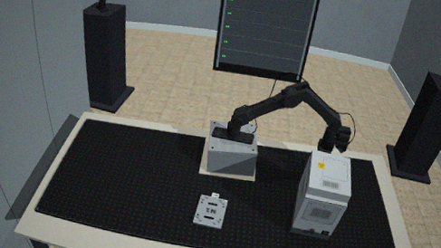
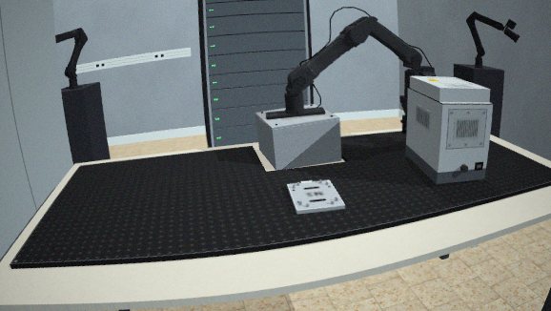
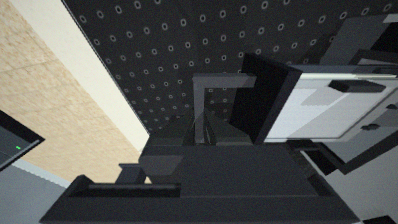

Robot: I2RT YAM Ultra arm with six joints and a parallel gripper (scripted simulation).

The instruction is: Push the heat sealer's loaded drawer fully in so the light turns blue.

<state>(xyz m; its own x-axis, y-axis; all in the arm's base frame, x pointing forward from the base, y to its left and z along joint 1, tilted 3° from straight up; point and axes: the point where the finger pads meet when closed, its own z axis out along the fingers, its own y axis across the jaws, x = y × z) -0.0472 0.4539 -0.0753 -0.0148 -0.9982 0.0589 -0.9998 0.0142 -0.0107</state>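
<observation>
The dark drawer lies 120 mm ahead of my hand and 10 mm below it.
</observation>
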